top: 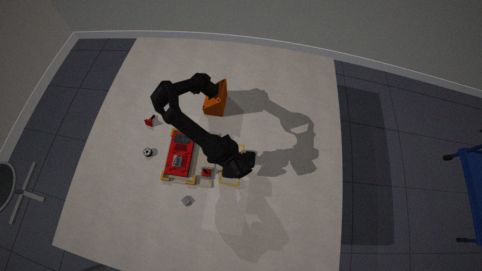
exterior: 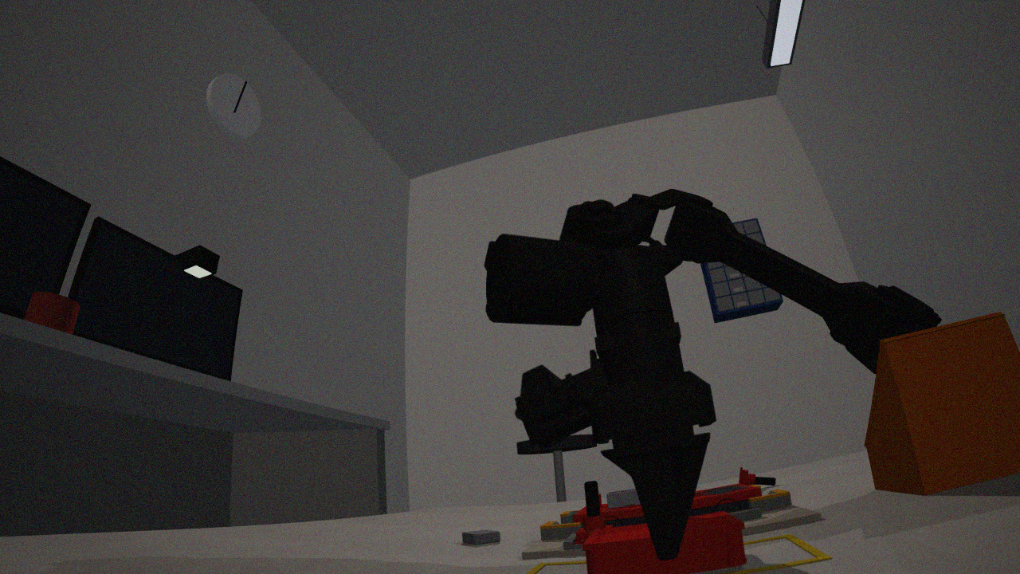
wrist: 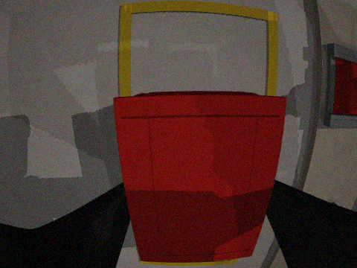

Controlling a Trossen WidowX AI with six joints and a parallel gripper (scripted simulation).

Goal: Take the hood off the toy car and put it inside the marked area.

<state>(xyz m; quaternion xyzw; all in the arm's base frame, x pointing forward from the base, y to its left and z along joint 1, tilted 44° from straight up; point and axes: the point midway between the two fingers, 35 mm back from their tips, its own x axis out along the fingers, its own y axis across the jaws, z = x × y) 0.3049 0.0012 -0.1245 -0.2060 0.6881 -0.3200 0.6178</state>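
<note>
My gripper tip is right at the hood. Round my gripper tip: black wheel (40 cm to the right, 4 cm behind); then fixture plate (20 cm to the right, 2 cm behind).
</note>
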